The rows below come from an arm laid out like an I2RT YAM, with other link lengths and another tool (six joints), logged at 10 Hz.
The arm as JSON. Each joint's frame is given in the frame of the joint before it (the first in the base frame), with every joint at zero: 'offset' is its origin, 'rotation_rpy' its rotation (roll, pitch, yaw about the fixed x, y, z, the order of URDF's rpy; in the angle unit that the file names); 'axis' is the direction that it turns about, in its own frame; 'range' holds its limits. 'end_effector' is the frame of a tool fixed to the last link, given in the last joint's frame.
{
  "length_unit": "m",
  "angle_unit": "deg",
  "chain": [
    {
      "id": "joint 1",
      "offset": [
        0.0,
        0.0,
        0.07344
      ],
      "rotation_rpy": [
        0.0,
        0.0,
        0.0
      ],
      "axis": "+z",
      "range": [
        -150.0,
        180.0
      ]
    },
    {
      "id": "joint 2",
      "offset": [
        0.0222,
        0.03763,
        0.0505
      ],
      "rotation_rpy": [
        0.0,
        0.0,
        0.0
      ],
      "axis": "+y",
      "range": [
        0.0,
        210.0
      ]
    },
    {
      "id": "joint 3",
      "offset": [
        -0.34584,
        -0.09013,
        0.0
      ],
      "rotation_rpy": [
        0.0,
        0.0,
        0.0
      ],
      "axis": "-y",
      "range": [
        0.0,
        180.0
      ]
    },
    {
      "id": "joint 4",
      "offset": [
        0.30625,
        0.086,
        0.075
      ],
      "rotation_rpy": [
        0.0,
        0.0,
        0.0
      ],
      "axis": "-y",
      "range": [
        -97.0,
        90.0
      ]
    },
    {
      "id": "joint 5",
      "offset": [
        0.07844,
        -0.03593,
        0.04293
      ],
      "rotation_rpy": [
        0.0,
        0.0,
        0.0
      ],
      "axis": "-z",
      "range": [
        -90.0,
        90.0
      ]
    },
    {
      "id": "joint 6",
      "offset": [
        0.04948,
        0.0,
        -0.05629
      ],
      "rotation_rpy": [
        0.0,
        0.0,
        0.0
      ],
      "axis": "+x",
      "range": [
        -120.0,
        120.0
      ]
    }
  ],
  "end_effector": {
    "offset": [
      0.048,
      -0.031,
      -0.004
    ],
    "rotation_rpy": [
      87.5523,
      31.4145,
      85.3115
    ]
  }
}
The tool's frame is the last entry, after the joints.
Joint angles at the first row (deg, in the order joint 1, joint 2, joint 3, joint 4, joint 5, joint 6):
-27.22 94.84 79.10 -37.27 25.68 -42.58
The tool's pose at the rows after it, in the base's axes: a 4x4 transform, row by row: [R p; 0 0 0 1], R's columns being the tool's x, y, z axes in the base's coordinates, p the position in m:
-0.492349 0.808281 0.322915 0.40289; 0.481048 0.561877 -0.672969 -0.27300; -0.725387 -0.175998 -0.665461 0.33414; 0 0 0 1
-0.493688 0.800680 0.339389 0.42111; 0.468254 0.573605 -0.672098 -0.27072; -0.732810 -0.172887 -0.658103 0.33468; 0 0 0 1
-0.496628 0.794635 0.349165 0.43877; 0.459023 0.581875 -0.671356 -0.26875; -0.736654 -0.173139 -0.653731 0.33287; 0 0 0 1
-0.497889 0.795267 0.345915 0.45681; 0.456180 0.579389 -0.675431 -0.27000; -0.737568 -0.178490 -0.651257 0.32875; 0 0 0 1
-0.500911 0.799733 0.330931 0.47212; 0.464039 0.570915 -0.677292 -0.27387; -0.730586 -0.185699 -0.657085 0.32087; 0 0 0 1
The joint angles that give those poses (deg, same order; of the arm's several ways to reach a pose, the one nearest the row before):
-25.98 97.99 82.07 -37.10 26.57 -42.36
-24.77 100.19 84.55 -36.83 26.85 -42.20
-23.67 102.57 86.99 -36.75 27.26 -41.93
-22.88 105.57 90.02 -37.08 28.09 -41.34
-22.51 108.74 93.01 -37.97 28.77 -40.48

